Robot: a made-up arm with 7 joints.
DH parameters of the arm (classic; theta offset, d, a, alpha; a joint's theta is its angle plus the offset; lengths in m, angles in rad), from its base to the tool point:
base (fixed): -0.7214 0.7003 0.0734 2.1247
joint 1: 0 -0.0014 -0.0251 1.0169
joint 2: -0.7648 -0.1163 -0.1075 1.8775
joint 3: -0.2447 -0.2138 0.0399 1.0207
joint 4: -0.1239 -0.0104 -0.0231 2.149
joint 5: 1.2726 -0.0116 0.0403 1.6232
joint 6: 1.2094 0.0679 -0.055 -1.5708
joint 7: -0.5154 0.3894 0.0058 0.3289
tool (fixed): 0.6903 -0.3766 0 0
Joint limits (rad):
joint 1: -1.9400..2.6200
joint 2: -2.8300..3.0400
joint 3: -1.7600..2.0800
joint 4: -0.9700..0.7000
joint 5: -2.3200..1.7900
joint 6: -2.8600..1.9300
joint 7: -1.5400..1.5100
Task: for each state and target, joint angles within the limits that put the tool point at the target. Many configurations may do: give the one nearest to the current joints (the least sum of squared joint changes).
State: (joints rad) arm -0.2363 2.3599 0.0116 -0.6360 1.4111 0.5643 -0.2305
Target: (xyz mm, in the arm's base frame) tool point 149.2 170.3 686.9
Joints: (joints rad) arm 0.4191 3.0036 0.1326 -0.6046 1.4018 0.3798 -0.2790
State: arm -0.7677 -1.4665 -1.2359 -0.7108 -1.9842 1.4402 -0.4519
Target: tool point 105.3 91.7 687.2
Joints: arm -1.4858 -1.9550 -0.9754 -0.4385 -1.9524 1.1454 -1.1171
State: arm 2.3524 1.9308 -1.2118 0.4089 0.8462 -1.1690 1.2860
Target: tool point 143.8 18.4 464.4
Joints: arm 2.1771 1.9002 -1.2596 0.3894 0.9046 -1.0954 1.3688
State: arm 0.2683 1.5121 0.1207 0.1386 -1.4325 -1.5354 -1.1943
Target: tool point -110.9 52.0 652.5
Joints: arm 0.2891 2.1022 0.0566 0.2222 -1.3859 -1.5834 -0.9225
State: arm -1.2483 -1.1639 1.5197 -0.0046 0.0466 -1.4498 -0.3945
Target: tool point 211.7 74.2 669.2
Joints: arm -1.0992 -1.5926 1.4020 -0.0300 0.1570 -1.6303 -0.5076
